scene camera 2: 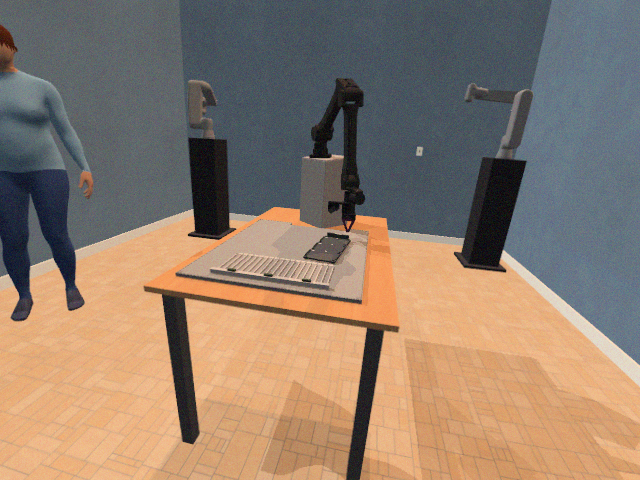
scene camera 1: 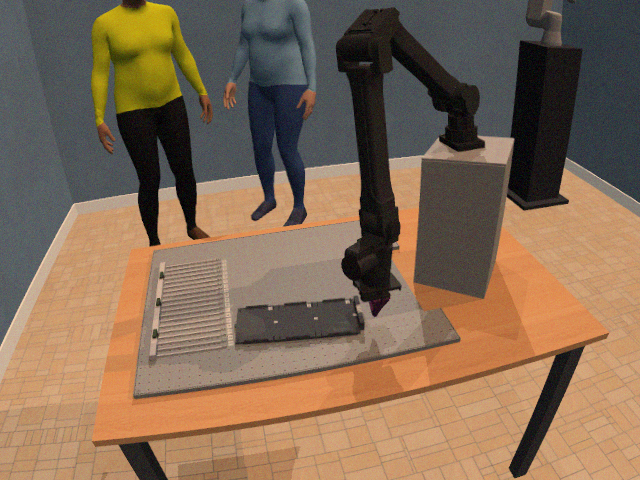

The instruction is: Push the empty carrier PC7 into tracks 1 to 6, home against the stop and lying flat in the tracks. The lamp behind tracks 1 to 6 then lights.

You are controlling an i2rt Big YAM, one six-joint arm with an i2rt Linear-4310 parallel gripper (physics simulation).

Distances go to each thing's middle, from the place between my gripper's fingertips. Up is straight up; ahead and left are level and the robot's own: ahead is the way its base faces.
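Scene:
Carrier PC7 (scene camera 1: pixel 294 321): from my hand, 180 mm ahead, 70 mm to the right, 20 mm below. Track rack (scene camera 2: pixel 300 282): from my hand, 460 mm ahead, 230 mm to the right, 30 mm below.

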